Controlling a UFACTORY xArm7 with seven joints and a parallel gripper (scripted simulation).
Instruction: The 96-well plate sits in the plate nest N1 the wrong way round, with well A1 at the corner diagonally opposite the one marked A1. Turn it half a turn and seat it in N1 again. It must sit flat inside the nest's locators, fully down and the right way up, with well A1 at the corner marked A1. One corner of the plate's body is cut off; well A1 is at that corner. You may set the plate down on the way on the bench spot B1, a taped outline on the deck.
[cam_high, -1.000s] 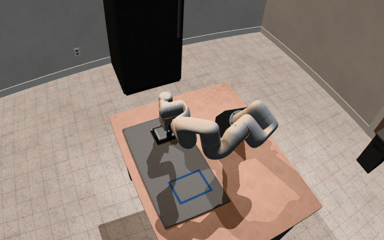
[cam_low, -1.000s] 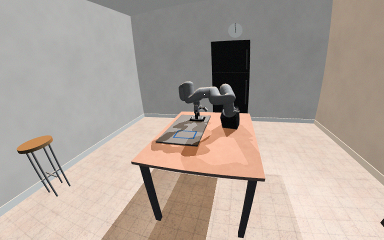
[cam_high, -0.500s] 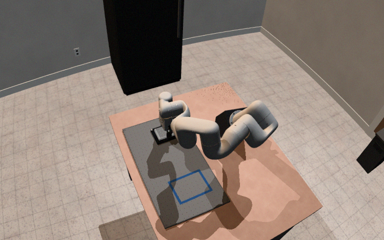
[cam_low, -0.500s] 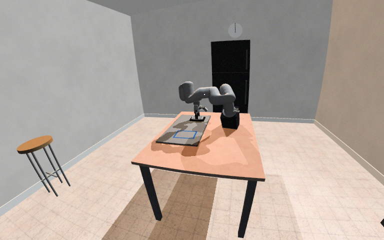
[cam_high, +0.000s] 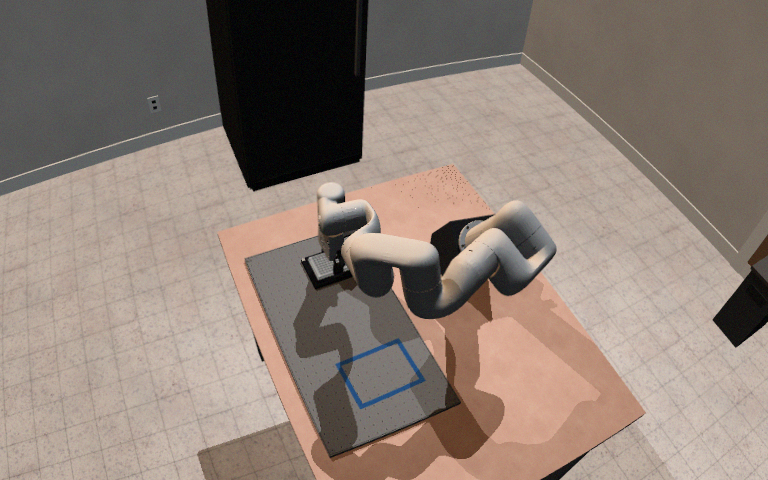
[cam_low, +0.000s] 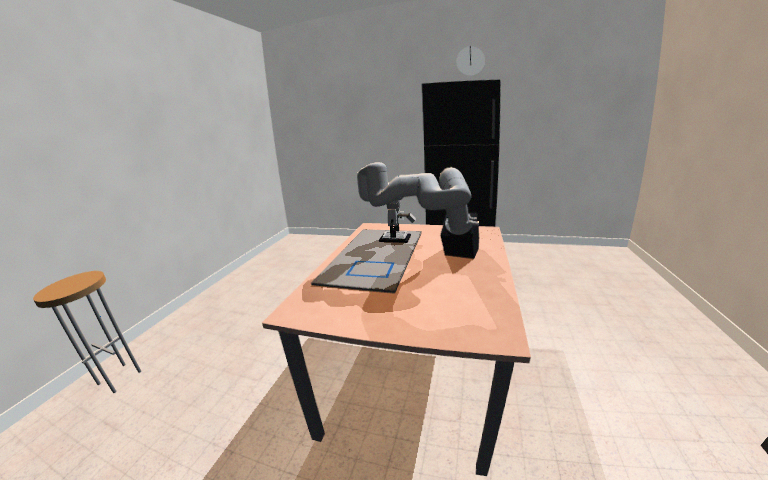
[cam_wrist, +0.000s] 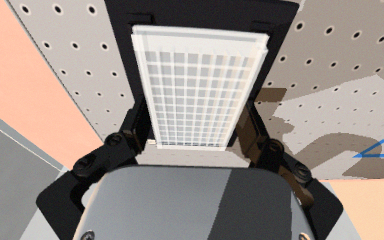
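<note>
Right now my hand is 3 cm above the black plate nest N1. Round my hand: pale A1 mark 8 cm ahead, 4 cm to the right, 2 cm below; 96-well plate 1 cm below.
</note>
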